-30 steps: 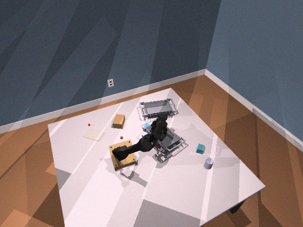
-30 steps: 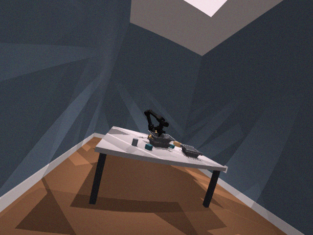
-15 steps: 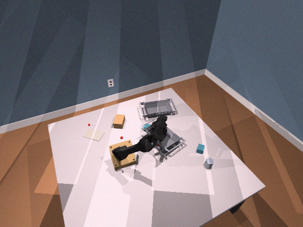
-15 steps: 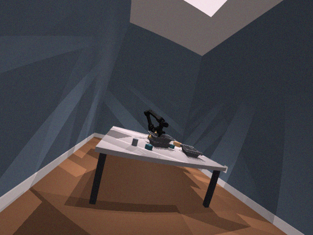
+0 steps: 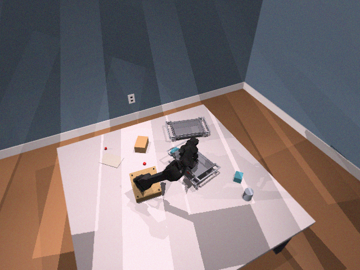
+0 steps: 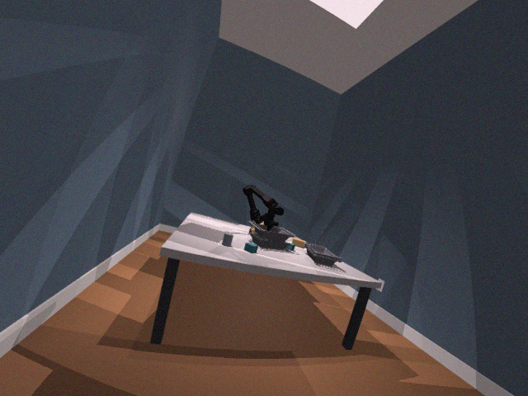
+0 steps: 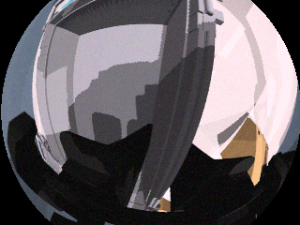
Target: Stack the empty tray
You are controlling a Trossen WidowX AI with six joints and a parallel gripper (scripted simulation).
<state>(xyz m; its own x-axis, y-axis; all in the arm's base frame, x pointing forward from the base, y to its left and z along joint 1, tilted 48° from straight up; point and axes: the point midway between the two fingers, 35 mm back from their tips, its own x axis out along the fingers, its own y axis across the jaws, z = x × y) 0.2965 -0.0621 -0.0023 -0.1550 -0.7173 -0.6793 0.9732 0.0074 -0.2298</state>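
Now: the plastic tray 70 mm ahead of my gripper tip, 30 mm above it and 10 mm to the left of it. Also, from my gripper tip: tan block 400 mm to the left, 130 mm behind, 60 mm below; grey cylinder 340 mm to the right, 260 mm ahead, 50 mm below; flat cream card 390 mm to the left, 380 mm behind, 80 mm below.
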